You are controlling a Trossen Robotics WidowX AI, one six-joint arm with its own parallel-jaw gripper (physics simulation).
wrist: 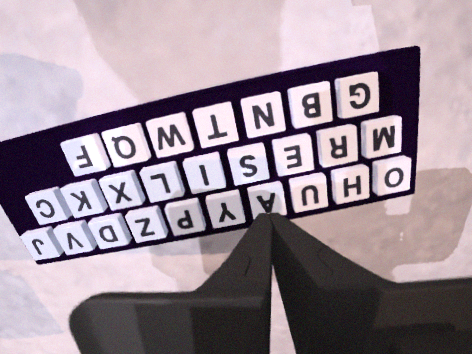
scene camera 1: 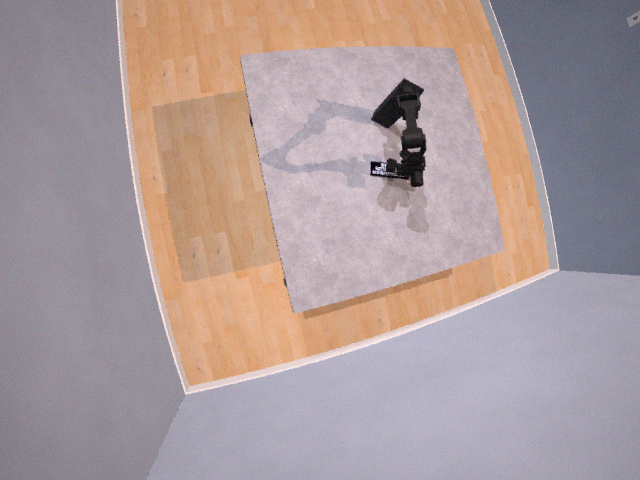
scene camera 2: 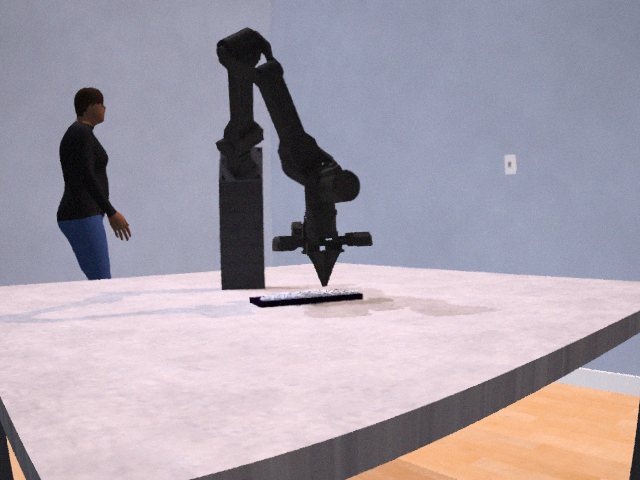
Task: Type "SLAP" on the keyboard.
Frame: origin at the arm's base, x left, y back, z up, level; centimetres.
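Seen in the pictures: gripper, fingertip midpoint: (wrist: pixel 268 222) (scene camera 1: pixel 397 174) (scene camera 2: pixel 324 286); arm's base, origin of the base link: (scene camera 1: pixel 407 93) (scene camera 2: pixel 239 163).
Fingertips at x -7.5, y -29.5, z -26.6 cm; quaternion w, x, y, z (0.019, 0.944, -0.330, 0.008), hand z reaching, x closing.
Offsets run from my fingertips to a thing's middle. Level surfaces: height alone.
The dark keyboard {dx -1.4, dy +3.3, dz -2.2 cm} (scene camera 1: pixel 376 175) (scene camera 2: pixel 268 302) (wrist: pixel 397 75) lies flat on the table, its white letter keys upside down in the wrist view. My gripper (scene camera 2: pixel 324 285) (wrist: pixel 268 222) is shut and empty, its joined tips pointing down. In scene camera 2 the tips show slightly above the keys. In the wrist view they overlap the lower edge of the A key {dx +0.2, dy +0.1, dz -1.6 cm} (wrist: pixel 266 195). The S key {dx +0.8, dy +2.1, dz -1.6 cm} (wrist: pixel 249 165), the L key {dx -2.8, dy +4.0, dz -1.6 cm} (wrist: pixel 162 181) and the P key {dx -3.3, dy +2.0, dz -1.6 cm} (wrist: pixel 185 221) are in plain view. The arm covers the keyboard's right part in scene camera 1.
The grey table {dz -3.0 cm} (scene camera 1: pixel 336 248) (scene camera 2: pixel 206 382) bears the arm's dark base block (scene camera 1: pixel 385 116) (scene camera 2: pixel 241 237), beyond the keyboard in scene camera 2. A person (scene camera 2: pixel 85 175) in a black top stands behind the table. In the wrist view the Y key {dx -1.5, dy +1.0, dz -1.6 cm} (wrist: pixel 226 207) and U key {dx +2.0, dy -0.9, dz -1.6 cm} (wrist: pixel 307 194) flank A.
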